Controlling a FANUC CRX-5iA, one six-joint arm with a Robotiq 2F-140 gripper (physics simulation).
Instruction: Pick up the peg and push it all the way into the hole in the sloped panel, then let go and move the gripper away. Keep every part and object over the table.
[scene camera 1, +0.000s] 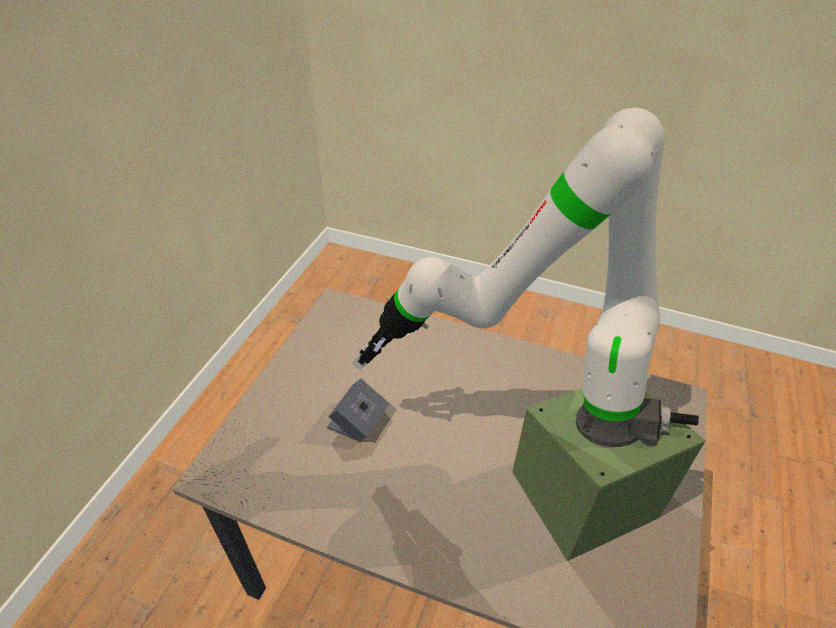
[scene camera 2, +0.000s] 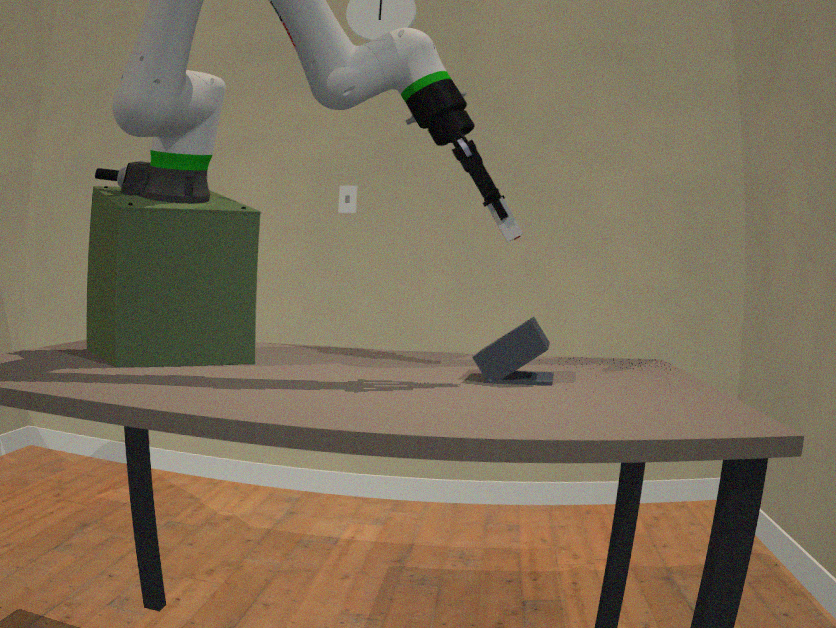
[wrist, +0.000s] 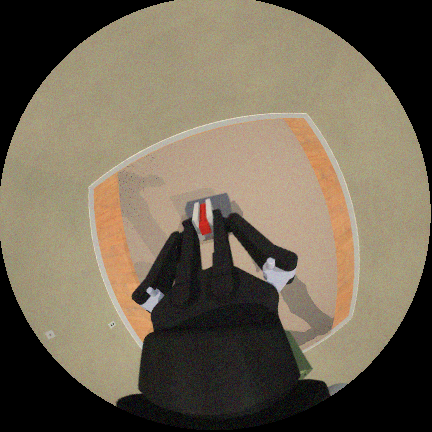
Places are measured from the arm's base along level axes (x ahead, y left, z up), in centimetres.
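Pixels of known places: gripper, fingertip midpoint: (scene camera 1: 357, 363) (scene camera 2: 515, 238) (wrist: 204, 208); arm's base, link origin: (scene camera 1: 609, 424) (scene camera 2: 173, 197).
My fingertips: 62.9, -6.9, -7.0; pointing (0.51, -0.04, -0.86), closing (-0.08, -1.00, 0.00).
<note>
For each thing: its middle in the pictures, then the offset to it from my fingertips, as dx, dy, dz. Level surfaces: height alone.
- peg, body centre: (wrist: 204, 215) -1.7, +0.1, +3.5
- grey-blue sloped panel, body centre: (scene camera 2: 516, 350) (scene camera 1: 357, 409) (wrist: 210, 214) +0.9, +0.6, -18.5
- table, surface height: dz -23.3
My gripper (scene camera 1: 366, 356) (scene camera 2: 500, 210) (wrist: 204, 208) is shut on the peg and tilted. The peg (scene camera 1: 358, 363) (scene camera 2: 511, 230) (wrist: 203, 211) is pale with a red stripe and sticks out past the fingertips, slanting down toward the panel. The grey-blue sloped panel (scene camera 1: 349, 409) (scene camera 2: 510, 350) (wrist: 223, 201) stands on the table below, with a clear gap between it and the peg. Its square hole (scene camera 1: 364, 406) shows in scene camera 1; in the wrist view the peg and fingers cover that part of the panel.
The table (scene camera 1: 290, 365) (scene camera 2: 608, 412) (wrist: 250, 165) carries the panel and the green pedestal (scene camera 1: 554, 473) (scene camera 2: 182, 283) under the arm's base. The panel stands toward the table end away from the pedestal. The arm reaches over the table from the pedestal.
</note>
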